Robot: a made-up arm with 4 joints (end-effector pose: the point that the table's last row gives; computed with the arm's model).
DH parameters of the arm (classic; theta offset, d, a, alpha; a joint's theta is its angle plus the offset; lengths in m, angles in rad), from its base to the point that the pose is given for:
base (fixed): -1.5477 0 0.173 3.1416
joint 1: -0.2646 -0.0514 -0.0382 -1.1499
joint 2: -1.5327 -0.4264 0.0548 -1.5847
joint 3: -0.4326 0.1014 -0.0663 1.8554
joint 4: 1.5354 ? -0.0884 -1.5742
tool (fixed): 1.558 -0.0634 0 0
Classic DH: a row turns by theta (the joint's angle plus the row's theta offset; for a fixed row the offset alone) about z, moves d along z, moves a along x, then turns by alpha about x.
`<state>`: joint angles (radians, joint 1 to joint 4).
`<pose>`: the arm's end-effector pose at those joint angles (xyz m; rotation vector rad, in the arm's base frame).
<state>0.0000 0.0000 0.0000 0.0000</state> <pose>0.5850 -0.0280 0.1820 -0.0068 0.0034 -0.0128</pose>
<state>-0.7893 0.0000 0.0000 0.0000</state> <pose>0.3104 0.3416 0.1820 -0.0078 0.0006 0.7765</pose>
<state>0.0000 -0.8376 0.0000 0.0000</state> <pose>0.5550 0.0823 0.1763 0.7242 0.2235 0.3319</pose>
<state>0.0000 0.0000 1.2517 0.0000</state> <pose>0.4564 -0.0583 0.3567 0.3529 -1.1945 0.0360</pose>
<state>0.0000 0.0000 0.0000 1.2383</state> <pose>0.5850 -0.1478 0.1419 -1.2451 -0.0049 -0.0132</pose>
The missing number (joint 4, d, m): -0.1684
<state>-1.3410 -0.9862 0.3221 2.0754</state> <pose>0.0266 0.4373 0.0763 -0.7421 -0.9266 1.3012</pose>
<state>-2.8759 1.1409 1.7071 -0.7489</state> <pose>-0.3188 -0.3421 0.3080 -1.4522 0.3734 -1.7458</pose>
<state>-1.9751 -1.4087 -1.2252 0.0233</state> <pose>-0.4679 -0.0137 0.1207 0.9974 -1.2840 -2.4424</pose>
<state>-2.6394 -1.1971 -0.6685 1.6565</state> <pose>-0.5569 -0.1811 -0.0013 0.1880 0.9457 -2.2870</pose>
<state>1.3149 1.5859 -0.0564 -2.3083</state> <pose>0.3379 -0.5868 0.4622 0.2165 -1.1460 -1.1353</pose>
